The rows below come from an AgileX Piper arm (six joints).
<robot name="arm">
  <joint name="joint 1" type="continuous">
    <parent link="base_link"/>
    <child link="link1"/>
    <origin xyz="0 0 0.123"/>
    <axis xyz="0 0 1"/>
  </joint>
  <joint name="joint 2" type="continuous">
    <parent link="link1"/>
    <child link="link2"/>
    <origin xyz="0 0 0" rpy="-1.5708 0 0"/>
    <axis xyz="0 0 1"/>
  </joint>
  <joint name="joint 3" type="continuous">
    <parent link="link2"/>
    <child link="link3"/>
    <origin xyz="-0.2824 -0.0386 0"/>
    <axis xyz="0 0 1"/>
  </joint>
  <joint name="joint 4" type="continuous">
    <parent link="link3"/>
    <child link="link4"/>
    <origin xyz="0.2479 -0.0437 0" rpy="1.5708 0 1.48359"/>
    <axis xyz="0 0 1"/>
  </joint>
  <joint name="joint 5" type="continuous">
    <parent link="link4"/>
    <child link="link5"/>
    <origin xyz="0 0 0" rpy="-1.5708 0 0"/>
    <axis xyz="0 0 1"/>
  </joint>
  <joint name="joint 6" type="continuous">
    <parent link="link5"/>
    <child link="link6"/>
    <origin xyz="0 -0.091 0" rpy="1.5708 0 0"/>
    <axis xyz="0 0 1"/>
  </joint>
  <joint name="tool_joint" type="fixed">
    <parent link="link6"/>
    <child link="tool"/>
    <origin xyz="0 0 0"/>
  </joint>
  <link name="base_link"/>
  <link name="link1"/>
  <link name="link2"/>
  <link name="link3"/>
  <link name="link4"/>
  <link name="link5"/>
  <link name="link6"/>
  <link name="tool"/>
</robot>
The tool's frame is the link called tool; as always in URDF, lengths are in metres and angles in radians. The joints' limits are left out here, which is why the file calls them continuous.
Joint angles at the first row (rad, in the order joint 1, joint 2, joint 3, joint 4, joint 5, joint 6):
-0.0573, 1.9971, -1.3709, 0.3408, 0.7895, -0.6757
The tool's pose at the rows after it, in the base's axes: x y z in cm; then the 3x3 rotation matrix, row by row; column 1 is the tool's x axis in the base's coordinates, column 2 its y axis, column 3 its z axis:
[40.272 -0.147 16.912], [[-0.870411 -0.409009 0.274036], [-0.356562 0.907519 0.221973], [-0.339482 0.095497 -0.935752]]
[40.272 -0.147 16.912], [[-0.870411 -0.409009 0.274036], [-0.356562 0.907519 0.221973], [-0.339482 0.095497 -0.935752]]
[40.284 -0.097 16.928], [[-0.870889 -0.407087 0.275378], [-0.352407 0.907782 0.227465], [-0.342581 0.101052 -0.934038]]
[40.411 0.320 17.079], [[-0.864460 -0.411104 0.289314], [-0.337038 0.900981 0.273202], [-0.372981 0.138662 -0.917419]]
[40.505 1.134 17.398], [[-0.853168 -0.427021 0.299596], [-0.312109 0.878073 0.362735], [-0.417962 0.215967 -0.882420]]
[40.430 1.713 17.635], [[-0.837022 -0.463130 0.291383], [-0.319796 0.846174 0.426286], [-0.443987 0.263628 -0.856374]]
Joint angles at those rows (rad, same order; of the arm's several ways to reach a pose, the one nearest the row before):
-0.0573, 1.9971, -1.3709, 0.3408, 0.7895, -0.6757
-0.0573, 1.9971, -1.3709, 0.3408, 0.7895, -0.6757
-0.0573, 1.9971, -1.3709, 0.3491, 0.7895, -0.6779
-0.0573, 1.9971, -1.3709, 0.4204, 0.7879, -0.7205
-0.0573, 1.9971, -1.3710, 0.5530, 0.8068, -0.8038
-0.0573, 1.9971, -1.3709, 0.6367, 0.8389, -0.8807

